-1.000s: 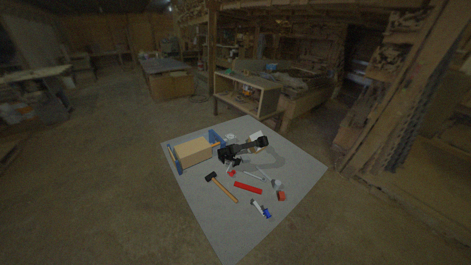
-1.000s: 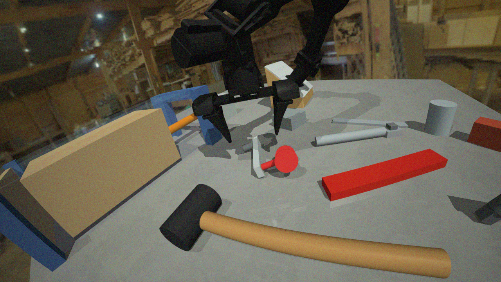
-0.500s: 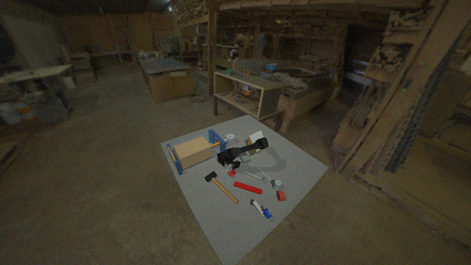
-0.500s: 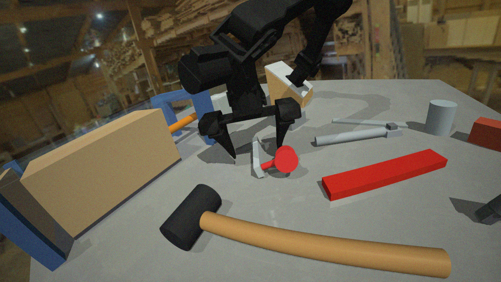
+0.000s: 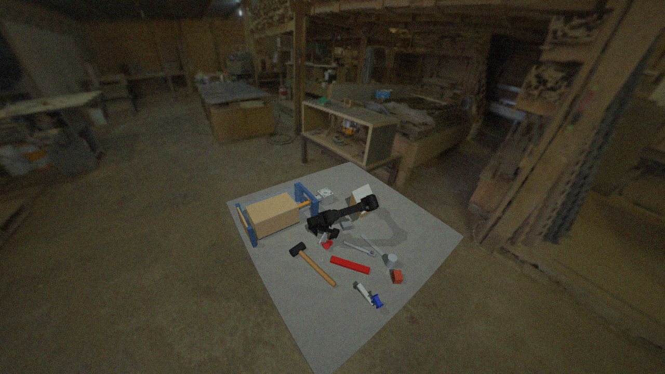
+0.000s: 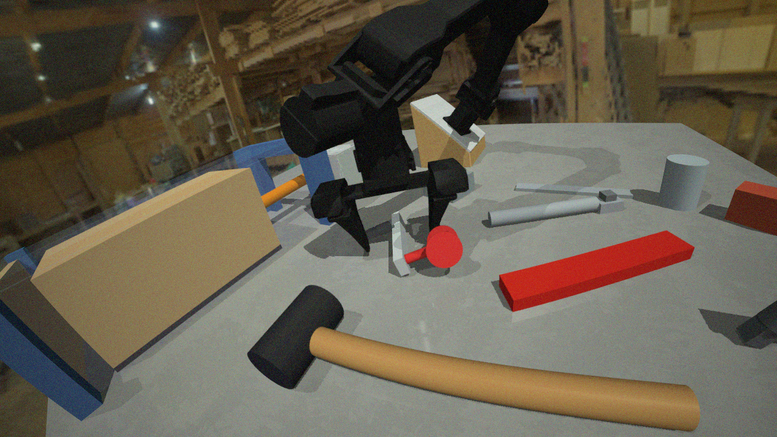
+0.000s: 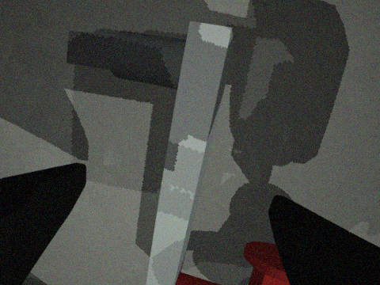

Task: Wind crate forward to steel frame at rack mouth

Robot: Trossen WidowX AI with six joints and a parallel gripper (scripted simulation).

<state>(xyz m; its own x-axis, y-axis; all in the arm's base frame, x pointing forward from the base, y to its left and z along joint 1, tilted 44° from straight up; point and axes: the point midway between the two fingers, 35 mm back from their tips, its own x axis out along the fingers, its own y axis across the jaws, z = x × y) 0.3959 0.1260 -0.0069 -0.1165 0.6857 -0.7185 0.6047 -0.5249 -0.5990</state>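
Now: gripper tip 10 mm to the right of the winch handle with red knob and 10 mm below it. Also, from my gripper tip: grey block: 190 mm behind, 20 mm to the right, 10 mm above; flat grey strip: 250 mm behind, 200 mm to the left, 10 mm below; red bar: 250 mm to the left, 30 mm behind.
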